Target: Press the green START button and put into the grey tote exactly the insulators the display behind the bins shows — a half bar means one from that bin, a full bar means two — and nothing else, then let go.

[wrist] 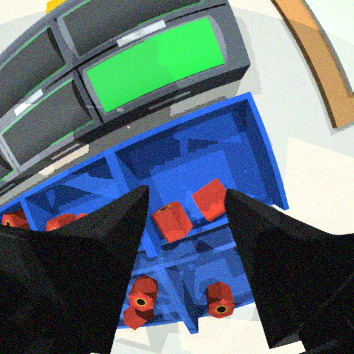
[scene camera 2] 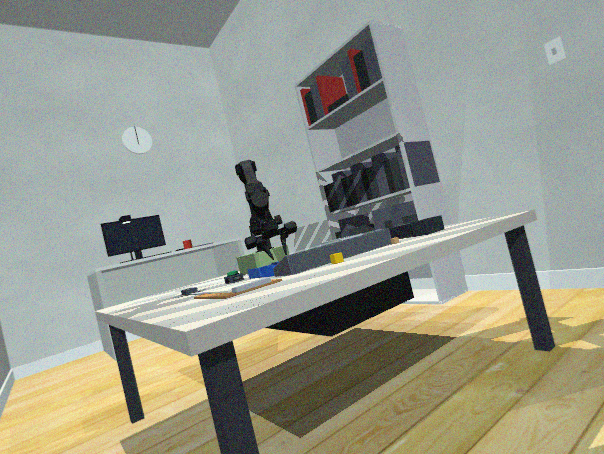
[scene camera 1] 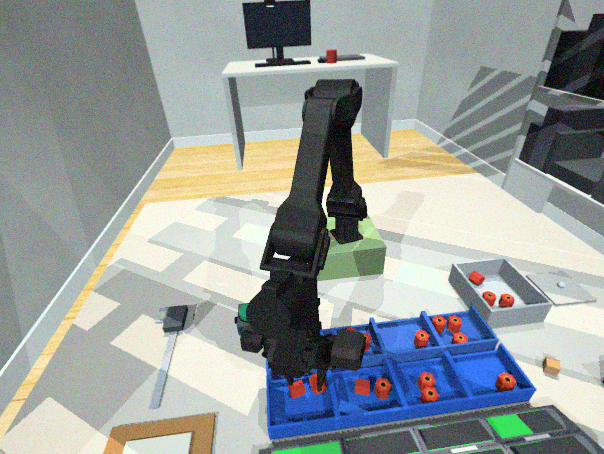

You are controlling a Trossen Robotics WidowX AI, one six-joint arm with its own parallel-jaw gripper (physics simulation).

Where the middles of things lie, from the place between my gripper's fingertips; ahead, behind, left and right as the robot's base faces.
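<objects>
Wooden board (scene camera 1: 202,427): my gripper 25 cm to the left of it, 7 cm short of it, 4 cm above it. Grey tote (scene camera 1: 501,277): 47 cm to the left of my hand, 8 cm behind, 3 cm below. Grey caliper (scene camera 1: 175,319): 24 cm to the right of my hand, 20 cm behind, 4 cm below.
</objects>
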